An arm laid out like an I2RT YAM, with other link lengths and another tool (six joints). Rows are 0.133 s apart.
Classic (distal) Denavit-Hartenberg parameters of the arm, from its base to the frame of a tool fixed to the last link. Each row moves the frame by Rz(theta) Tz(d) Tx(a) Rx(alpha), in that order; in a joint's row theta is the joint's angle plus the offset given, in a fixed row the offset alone. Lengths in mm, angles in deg.
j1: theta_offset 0, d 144.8, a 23.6, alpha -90
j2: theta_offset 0, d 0, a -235, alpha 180
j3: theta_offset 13.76, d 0, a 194.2, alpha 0
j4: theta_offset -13.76, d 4.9, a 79.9, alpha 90
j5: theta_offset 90, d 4.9, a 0, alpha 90
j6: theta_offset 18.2, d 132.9, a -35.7, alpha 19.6
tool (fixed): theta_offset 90, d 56.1, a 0, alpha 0
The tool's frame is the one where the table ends.
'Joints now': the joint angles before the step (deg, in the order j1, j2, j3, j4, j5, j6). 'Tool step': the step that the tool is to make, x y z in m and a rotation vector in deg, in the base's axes. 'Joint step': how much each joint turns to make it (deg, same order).
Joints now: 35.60, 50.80, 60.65, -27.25, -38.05, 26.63
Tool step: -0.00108, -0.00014, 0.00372, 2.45, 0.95, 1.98
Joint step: -1.94, 0.09, -1.84, 3.68, -4.48, 1.75
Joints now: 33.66, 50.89, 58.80, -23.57, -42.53, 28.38
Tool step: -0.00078, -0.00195, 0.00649, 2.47, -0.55, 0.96
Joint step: -1.40, -0.61, -1.93, 4.22, -2.72, 1.58
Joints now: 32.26, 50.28, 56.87, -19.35, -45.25, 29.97
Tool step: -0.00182, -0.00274, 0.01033, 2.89, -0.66, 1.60
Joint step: -1.85, -0.27, -1.41, 4.75, -3.79, 2.10
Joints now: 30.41, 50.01, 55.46, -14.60, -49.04, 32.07
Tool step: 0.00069, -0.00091, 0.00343, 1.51, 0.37, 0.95
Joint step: -1.05, 0.26, -1.15, 3.27, -2.19, 1.86
